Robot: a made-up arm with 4 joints.
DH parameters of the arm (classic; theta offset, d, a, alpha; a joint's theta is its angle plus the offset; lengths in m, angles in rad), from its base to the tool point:
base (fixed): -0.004 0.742 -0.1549 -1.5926
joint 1: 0 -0.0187 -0.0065 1.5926
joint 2: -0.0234 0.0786 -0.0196 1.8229
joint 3: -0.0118 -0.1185 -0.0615 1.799
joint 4: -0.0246 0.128 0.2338 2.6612
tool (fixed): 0.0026 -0.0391 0 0
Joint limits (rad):
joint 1: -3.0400..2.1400
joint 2: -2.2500..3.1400
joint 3: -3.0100..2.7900
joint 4: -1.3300..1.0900
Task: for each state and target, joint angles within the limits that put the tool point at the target. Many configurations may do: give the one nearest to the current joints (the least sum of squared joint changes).
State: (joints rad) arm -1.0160 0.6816 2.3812 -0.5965
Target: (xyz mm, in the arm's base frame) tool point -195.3 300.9 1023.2
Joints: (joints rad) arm -0.4817 -0.2073 2.5472 -1.2768
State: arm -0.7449 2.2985 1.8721 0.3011
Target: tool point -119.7 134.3 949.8
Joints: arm 0.0157 1.7428 1.9021 0.8634
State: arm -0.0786 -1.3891 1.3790 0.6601
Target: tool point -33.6 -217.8 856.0
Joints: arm 0.2762 -1.3641 1.0664 0.3269
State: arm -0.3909 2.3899 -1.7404 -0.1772
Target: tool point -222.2 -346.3 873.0
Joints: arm -0.3217 2.3630 -2.4200 -0.4770
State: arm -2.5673 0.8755 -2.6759 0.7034
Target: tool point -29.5 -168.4 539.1
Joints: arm -2.7109 0.6723 -2.3966 0.5885
